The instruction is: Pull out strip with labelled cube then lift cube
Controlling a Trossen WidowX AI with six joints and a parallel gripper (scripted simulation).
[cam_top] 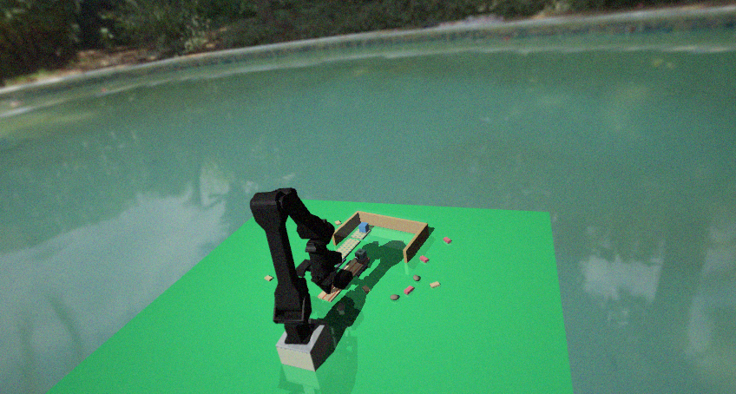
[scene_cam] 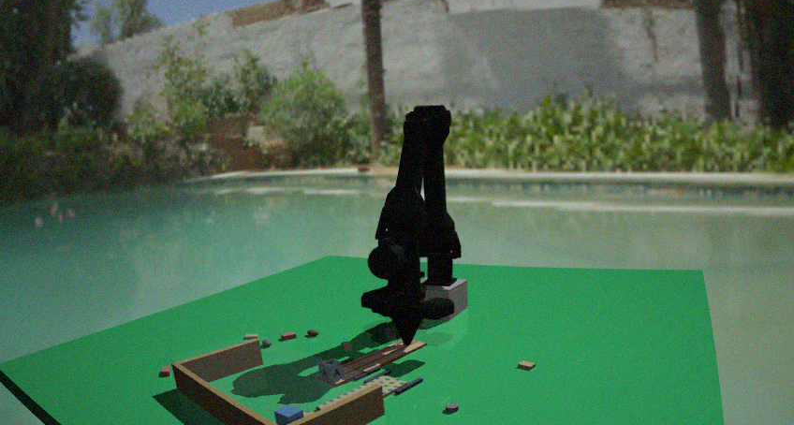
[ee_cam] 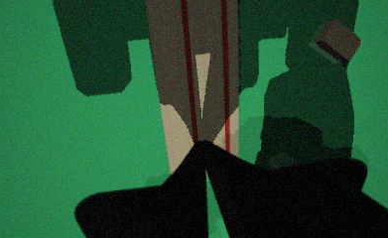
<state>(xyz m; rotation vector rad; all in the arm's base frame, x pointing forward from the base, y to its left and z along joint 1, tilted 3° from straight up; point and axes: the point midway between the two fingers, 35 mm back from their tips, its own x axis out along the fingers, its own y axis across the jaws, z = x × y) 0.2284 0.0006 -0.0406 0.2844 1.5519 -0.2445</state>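
The dotted strip lies 240 mm ahead of my gripper tip and 10 mm to the left of it.
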